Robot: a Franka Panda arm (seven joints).
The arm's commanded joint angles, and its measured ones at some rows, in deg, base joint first. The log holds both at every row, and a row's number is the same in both.
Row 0, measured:
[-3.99 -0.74 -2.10 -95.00 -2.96 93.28 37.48]
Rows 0 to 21, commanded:
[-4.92 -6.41 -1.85 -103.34 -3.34 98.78 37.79]
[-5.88 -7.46 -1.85 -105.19 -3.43 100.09 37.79]
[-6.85 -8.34 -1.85 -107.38 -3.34 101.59 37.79]
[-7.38 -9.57 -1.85 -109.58 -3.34 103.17 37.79]
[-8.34 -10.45 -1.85 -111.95 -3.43 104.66 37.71]
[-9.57 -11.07 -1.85 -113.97 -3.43 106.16 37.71]
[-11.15 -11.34 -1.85 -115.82 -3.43 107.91 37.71]
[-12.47 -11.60 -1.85 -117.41 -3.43 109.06 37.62]
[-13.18 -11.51 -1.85 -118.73 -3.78 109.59 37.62]
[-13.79 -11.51 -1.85 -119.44 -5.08 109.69 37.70]
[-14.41 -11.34 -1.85 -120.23 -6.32 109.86 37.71]
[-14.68 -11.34 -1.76 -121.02 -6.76 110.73 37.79]
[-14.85 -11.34 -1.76 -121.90 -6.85 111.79 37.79]
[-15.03 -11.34 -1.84 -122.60 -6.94 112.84 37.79]
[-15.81 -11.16 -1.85 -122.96 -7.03 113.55 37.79]
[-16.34 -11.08 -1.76 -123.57 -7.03 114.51 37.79]
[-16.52 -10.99 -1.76 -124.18 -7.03 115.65 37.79]
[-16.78 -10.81 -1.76 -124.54 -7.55 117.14 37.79]
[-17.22 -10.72 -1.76 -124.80 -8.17 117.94 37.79]
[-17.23 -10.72 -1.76 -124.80 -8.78 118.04 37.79]
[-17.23 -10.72 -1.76 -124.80 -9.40 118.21 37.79]
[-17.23 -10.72 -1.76 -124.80 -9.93 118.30 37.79]
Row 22, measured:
[-16.46 -9.84 -2.52 -123.81 -7.75 116.71 37.43]
